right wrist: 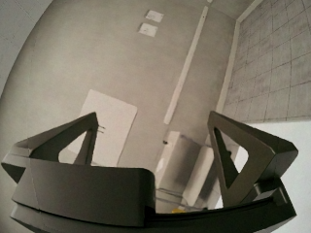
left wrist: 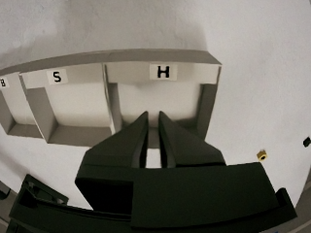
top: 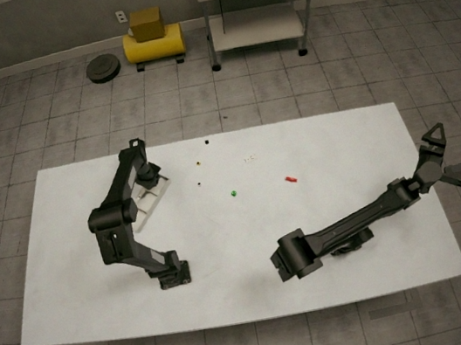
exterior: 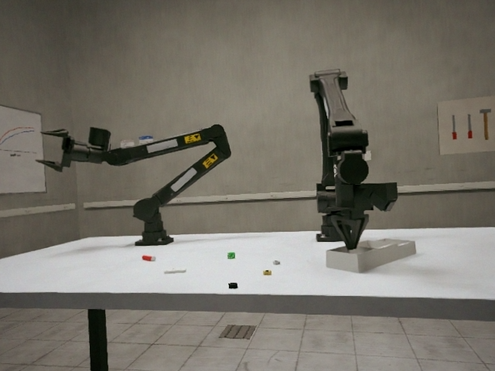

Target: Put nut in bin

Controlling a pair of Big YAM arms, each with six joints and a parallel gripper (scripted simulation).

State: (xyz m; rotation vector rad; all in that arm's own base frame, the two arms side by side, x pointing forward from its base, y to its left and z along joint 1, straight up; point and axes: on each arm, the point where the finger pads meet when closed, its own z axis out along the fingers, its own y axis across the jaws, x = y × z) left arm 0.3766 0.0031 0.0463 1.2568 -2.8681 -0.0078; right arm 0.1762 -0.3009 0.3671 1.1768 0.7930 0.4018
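Now: the bin 6 cm behind my left hand, 5 cm to the left of it and 3 cm below it. Also, from my left hand: grey nut: 2 cm behind, 18 cm to the right, 4 cm below; black nut: 18 cm ahead, 24 cm to the right, 4 cm below; yellow nut: 8 cm ahead, 19 cm to the right, 4 cm below.
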